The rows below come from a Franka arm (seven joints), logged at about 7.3 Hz.
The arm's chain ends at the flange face. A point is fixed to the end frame.
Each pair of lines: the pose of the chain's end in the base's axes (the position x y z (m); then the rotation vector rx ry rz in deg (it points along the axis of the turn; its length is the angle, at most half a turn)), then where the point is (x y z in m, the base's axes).
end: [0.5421 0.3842 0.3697 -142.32 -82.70 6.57]
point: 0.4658 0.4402 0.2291
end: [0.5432 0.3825 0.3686 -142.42 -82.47 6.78]
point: 0.4667 0.4386 0.2281
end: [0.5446 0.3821 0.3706 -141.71 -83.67 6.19]
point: 0.4683 0.4378 0.2299
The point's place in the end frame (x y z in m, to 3 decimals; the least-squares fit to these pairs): 0.001 -0.053 0.161
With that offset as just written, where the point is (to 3 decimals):
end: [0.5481 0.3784 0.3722 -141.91 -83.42 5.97]
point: 0.472 0.434 0.231
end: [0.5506 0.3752 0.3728 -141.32 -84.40 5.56]
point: 0.475 0.431 0.232
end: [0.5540 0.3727 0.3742 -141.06 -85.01 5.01]
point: 0.479 0.428 0.233
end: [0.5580 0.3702 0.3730 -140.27 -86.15 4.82]
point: 0.482 0.425 0.232
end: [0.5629 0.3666 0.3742 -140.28 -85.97 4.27]
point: 0.488 0.422 0.233
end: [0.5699 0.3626 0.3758 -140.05 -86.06 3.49]
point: 0.496 0.419 0.234
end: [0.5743 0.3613 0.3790 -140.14 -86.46 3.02]
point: 0.501 0.418 0.237
